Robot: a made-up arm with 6 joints. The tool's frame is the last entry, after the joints. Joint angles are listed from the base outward. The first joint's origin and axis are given. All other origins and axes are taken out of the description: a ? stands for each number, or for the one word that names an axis. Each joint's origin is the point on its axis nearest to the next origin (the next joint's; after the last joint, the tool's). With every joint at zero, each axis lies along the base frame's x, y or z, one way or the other. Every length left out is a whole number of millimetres.
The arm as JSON. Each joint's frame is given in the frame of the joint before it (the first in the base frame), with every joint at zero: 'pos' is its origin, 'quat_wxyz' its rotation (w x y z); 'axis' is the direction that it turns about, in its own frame. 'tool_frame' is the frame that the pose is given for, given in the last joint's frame.
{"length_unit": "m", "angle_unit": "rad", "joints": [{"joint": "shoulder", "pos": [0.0, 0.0, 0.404], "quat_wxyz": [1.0, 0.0, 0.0, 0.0], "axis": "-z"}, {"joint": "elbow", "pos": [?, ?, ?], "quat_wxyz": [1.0, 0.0, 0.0, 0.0], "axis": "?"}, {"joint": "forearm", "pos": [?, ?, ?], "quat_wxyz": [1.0, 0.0, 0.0, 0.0], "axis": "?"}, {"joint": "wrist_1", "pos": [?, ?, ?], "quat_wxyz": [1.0, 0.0, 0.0, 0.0], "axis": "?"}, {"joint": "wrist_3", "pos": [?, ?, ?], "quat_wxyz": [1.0, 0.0, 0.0, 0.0], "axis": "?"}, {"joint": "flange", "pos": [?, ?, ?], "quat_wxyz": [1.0, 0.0, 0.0, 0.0], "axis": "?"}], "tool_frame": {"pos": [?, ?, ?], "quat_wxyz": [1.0, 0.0, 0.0, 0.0]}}
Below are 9 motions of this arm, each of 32 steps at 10 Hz.
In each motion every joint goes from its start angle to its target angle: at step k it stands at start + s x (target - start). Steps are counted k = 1, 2, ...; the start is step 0. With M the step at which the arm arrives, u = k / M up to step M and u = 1 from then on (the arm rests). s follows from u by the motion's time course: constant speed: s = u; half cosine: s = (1 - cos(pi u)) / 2; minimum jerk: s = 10 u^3 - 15 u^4 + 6 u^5.
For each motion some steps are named. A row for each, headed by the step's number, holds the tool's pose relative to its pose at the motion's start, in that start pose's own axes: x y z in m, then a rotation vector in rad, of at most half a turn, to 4 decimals.
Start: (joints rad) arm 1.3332 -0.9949 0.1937 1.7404 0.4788 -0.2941
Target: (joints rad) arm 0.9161 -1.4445 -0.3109 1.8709 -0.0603 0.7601
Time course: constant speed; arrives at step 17
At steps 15, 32:
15: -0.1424 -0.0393 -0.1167 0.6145 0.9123 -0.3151
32: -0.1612 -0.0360 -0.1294 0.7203 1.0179 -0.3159

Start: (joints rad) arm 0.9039 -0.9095 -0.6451 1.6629 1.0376 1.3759
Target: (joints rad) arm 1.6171 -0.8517 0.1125 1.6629 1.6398 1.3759
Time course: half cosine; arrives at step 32
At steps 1, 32:
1: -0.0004 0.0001 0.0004 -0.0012 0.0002 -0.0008
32: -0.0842 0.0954 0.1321 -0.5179 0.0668 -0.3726

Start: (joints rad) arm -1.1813 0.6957 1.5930 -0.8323 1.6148 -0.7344
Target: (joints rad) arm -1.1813 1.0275 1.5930 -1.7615 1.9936 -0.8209
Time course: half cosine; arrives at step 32
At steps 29, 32:
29: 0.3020 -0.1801 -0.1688 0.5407 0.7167 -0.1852
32: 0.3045 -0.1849 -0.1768 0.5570 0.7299 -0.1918

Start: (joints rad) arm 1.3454 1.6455 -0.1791 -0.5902 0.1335 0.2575
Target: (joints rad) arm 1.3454 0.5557 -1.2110 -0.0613 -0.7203 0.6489
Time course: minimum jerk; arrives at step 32
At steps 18, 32:
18: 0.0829 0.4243 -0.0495 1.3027 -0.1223 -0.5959
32: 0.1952 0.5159 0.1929 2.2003 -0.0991 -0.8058

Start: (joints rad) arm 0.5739 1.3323 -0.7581 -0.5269 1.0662 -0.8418
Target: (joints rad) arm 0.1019 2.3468 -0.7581 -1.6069 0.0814 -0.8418
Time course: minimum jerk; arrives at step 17
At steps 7, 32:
7: 0.1255 0.1573 -0.0171 -0.5770 0.2971 0.2870
32: -0.0919 0.2358 -0.3802 -1.9526 0.2974 1.0450

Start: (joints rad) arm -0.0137 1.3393 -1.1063 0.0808 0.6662 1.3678
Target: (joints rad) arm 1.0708 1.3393 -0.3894 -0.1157 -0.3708 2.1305
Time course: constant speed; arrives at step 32
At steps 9, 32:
9: -0.2400 0.1299 0.1437 0.3660 0.7011 0.1159
32: -0.2254 0.1521 0.8608 1.0436 2.5958 0.1121

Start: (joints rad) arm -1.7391 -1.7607 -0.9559 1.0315 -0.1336 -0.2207
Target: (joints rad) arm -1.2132 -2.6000 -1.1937 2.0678 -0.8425 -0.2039
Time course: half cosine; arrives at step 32
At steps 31, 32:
31: 0.1030 -0.0226 -0.6186 1.6995 0.1874 -0.1611
32: 0.1039 -0.0221 -0.6198 1.7030 0.1898 -0.1597

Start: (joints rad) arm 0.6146 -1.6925 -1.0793 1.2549 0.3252 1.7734
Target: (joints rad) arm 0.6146 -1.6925 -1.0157 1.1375 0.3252 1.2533
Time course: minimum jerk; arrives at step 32
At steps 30, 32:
30: -0.0047 0.0665 0.0055 0.0536 -0.4589 -0.1077
32: -0.0047 0.0666 0.0056 0.0536 -0.4599 -0.1079

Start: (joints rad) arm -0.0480 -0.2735 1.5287 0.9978 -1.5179 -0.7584
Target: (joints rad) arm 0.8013 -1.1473 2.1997 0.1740 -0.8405 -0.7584
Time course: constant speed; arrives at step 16
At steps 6, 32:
6: 0.0393 -0.0104 -0.0353 0.0290 0.0165 0.5219
32: 0.1684 -0.0465 -0.1210 0.4716 -0.1331 1.5218

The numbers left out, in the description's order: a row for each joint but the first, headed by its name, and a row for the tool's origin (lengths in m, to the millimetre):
elbow: xyz 0.103 -0.053 0.0, axis -x
forearm: xyz 0.0 -0.11 -0.078, axis +y
wrist_1: xyz -0.045 0.0 -0.162, axis +x
wrist_3: xyz 0.0 -0.056 0.33, axis +z
flange: xyz -0.369 -0.086 0.0, axis +y
tool: xyz 0.0 0.0 -0.069

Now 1 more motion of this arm.
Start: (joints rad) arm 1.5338 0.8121 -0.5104 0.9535 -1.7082 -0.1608
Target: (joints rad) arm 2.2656 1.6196 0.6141 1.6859 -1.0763 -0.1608
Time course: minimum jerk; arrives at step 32
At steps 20, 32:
20: -0.1098 0.0925 0.1762 -0.3769 -0.1434 -0.7280
32: -0.1957 0.1647 0.1842 -0.3203 -0.2738 -1.0556

